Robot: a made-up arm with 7 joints. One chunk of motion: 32 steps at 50 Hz.
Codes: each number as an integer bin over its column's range. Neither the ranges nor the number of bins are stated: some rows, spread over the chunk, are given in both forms.
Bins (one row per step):
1: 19 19 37 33 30 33
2: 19 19 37 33 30 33
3: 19 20 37 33 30 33
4: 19 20 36 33 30 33
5: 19 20 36 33 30 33
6: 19 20 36 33 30 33
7: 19 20 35 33 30 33
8: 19 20 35 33 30 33
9: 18 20 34 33 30 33
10: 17 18 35 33 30 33
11: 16 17 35 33 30 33
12: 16 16 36 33 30 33
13: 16 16 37 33 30 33
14: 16 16 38 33 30 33
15: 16 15 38 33 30 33
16: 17 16 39 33 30 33
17: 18 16 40 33 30 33
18: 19 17 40 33 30 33
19: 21 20 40 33 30 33
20: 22 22 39 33 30 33
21: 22 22 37 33 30 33
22: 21 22 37 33 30 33
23: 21 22 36 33 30 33
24: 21 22 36 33 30 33
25: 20 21 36 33 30 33
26: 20 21 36 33 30 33
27: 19 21 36 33 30 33
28: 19 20 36 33 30 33
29: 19 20 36 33 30 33
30: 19 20 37 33 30 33
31: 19 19 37 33 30 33
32: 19 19 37 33 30 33
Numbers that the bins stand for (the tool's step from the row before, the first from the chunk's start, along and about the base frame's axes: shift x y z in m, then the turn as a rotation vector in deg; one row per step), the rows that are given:
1: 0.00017 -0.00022 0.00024 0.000 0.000 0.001
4: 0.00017 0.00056 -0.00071 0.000 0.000 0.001
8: 0.00017 0.00056 -0.00167 0.000 0.000 0.001
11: -0.00206 -0.00178 -0.00167 0.000 0.000 0.001
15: -0.00206 -0.00333 0.00119 0.000 0.000 0.001
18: 0.00017 -0.00178 0.00310 0.000 0.000 0.001
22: 0.00167 0.00211 0.00024 0.000 0.000 0.001
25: 0.00092 0.00133 -0.00071 0.000 0.000 0.001
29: 0.00017 0.00056 -0.00071 0.000 0.000 0.001
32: 0.00017 -0.00022 0.00024 0.000 0.000 0.001
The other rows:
2: 0.00017 -0.00022 0.00024 0.000 0.000 0.001
3: 0.00017 0.00056 0.00024 0.000 0.000 0.001
5: 0.00017 0.00056 -0.00071 0.000 0.000 0.001
6: 0.00017 0.00056 -0.00071 0.000 0.000 0.001
7: 0.00017 0.00056 -0.00167 0.000 0.000 0.001
9: -0.00057 0.00056 -0.00262 0.000 0.000 0.001
10: -0.00132 -0.00100 -0.00167 0.000 0.000 0.001
12: -0.00206 -0.00256 -0.00071 0.000 0.000 0.001
13: -0.00206 -0.00256 0.00024 0.000 0.000 0.001
14: -0.00206 -0.00256 0.00119 0.000 0.000 0.001
16: -0.00132 -0.00256 0.00214 0.000 0.000 0.001
17: -0.00057 -0.00256 0.00310 0.000 0.000 0.001
19: 0.00167 0.00056 0.00310 0.000 0.000 0.001
20: 0.00241 0.00211 0.00214 0.000 0.000 0.001
21: 0.00241 0.00211 0.00024 0.000 0.000 0.001
23: 0.00167 0.00211 -0.00071 0.000 0.000 0.001
24: 0.00167 0.00211 -0.00071 0.000 0.000 0.001
26: 0.00092 0.00133 -0.00071 0.000 0.000 0.001
27: 0.00017 0.00133 -0.00071 0.000 0.000 0.001
28: 0.00017 0.00056 -0.00071 0.000 0.000 0.001
30: 0.00017 0.00056 0.00024 0.000 0.000 0.001
31: 0.00017 -0.00022 0.00024 0.000 0.000 0.001

